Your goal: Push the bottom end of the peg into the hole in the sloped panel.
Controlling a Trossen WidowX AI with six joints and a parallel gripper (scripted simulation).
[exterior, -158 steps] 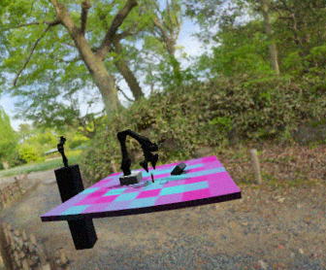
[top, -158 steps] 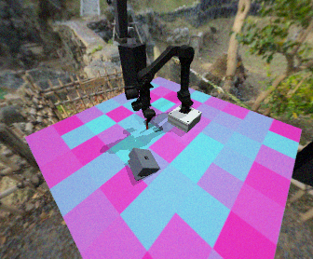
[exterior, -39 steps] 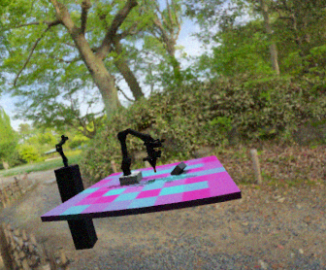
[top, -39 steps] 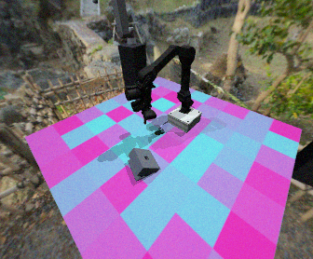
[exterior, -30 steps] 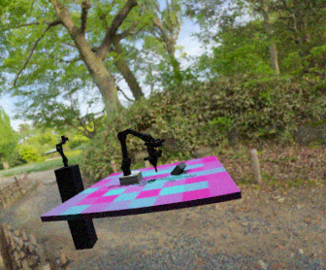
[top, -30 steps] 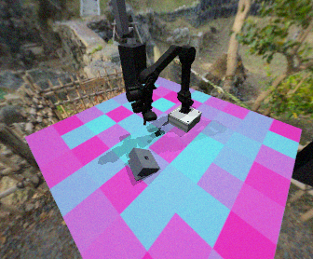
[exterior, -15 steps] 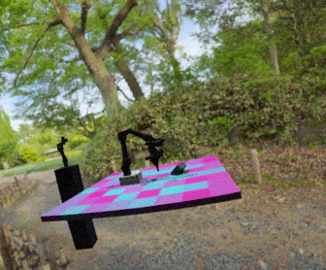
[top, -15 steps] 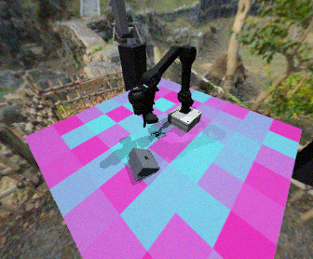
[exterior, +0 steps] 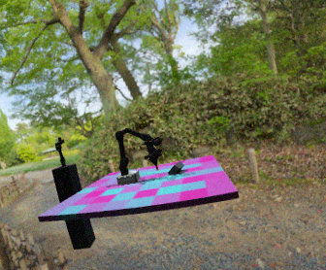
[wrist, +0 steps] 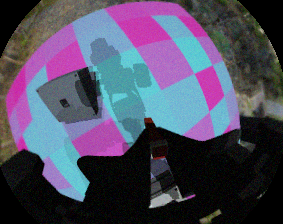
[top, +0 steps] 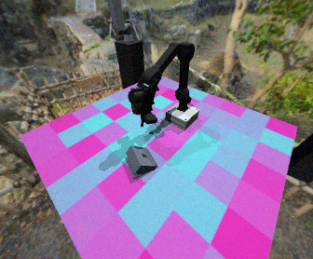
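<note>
Right now the dark grey sloped panel is 160 mm ahead of my gripper tip, 110 mm to the left of it and 90 mm below it. From my gripper tip the other things lie so: red peg (20 mm above).
</note>
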